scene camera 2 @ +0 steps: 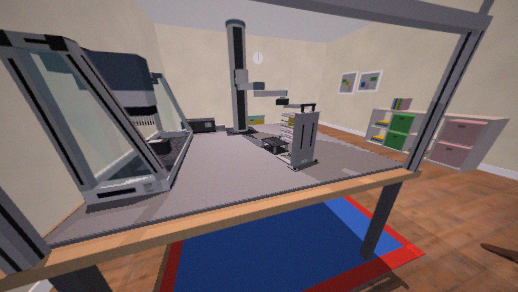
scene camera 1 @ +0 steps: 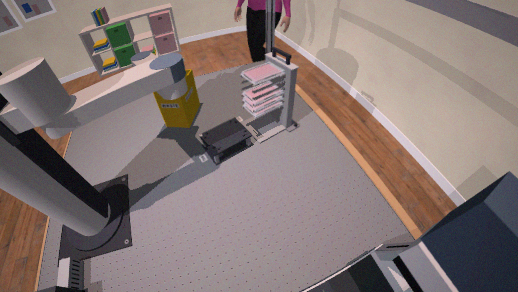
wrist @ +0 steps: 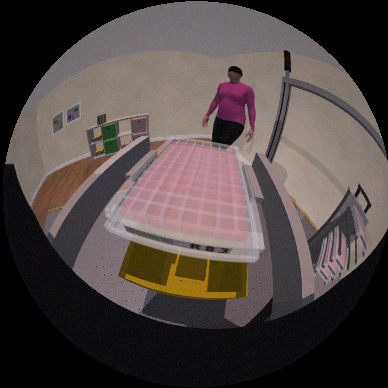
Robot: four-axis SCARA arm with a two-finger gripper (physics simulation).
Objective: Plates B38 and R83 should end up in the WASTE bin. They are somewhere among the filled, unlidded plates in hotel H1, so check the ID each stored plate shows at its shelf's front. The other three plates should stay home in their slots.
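Frame: origin at the arm's base, x ahead, y left, z up, level; metres.
Where they show: gripper, fingertip midpoint: (wrist: pixel 200 149); arm's base, origin of the base link: (scene camera 2: pixel 241 131) (scene camera 1: pixel 96 218).
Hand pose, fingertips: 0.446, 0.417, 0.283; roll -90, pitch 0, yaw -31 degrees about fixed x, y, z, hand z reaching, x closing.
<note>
Each offset is from my fingertips to the top centre of the thing, as dx, dy, dz.
My gripper (wrist: pixel 200 149) is shut on a filled, pink plate {-0.012, -0.020, -0.002} (wrist: pixel 185 200); its front edge reads R83. The plate is level. The yellow WASTE bin {-0.011, -0.024, -0.071} (scene camera 1: pixel 180 112) (wrist: pixel 165 287) shows beneath the plate in the wrist view, and the arm's end hides part of its opening in scene camera 1. Hotel H1 (scene camera 1: pixel 290 95) (scene camera 2: pixel 305 140) stands to the right of the bin in scene camera 1. It holds a pink plate {+0.296, -0.248, -0.005} (scene camera 1: pixel 262 73) high up and several plates {+0.296, -0.248, -0.089} (scene camera 1: pixel 264 100) (wrist: pixel 330 255) lower down. Their IDs are not legible, so I cannot tell which is B38.
A low black stand (scene camera 1: pixel 225 135) (scene camera 2: pixel 274 144) is between the arm's base and the hotel. The hotel has a black handle (scene camera 1: pixel 281 55) (scene camera 2: pixel 308 106) on top. A large framed instrument (scene camera 1: pixel 475 220) (scene camera 2: pixel 120 75) stands at the table's other end. A person (scene camera 1: pixel 257 35) (wrist: pixel 235 105) stands beyond the table.
</note>
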